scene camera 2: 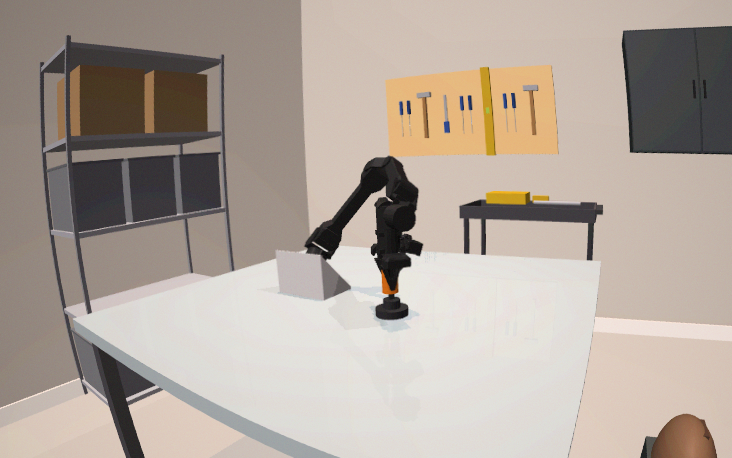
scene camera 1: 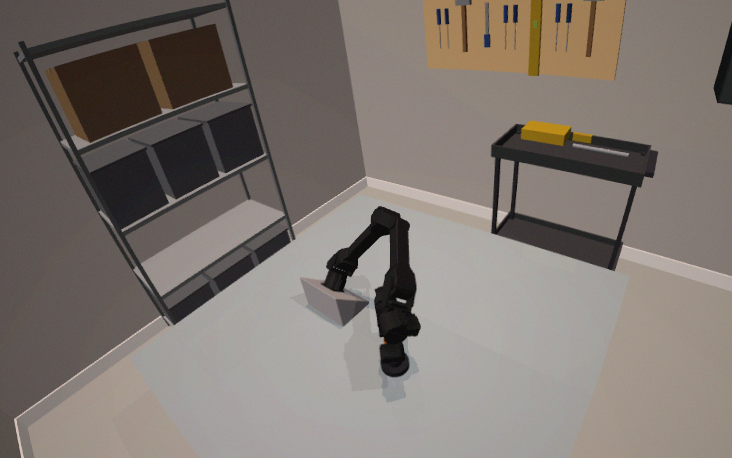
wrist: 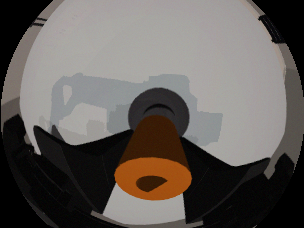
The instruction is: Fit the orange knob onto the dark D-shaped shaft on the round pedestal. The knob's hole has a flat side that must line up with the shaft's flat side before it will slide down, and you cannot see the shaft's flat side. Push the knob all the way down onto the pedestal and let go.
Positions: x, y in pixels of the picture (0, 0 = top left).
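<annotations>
You can see the gripper in the wrist view point(155, 138), and it's visible in scene camera 1 and scene camera 2 too. On the gripper, point(scene camera 1: 390, 353) and point(scene camera 2: 395, 255) are the same spot.
</annotations>
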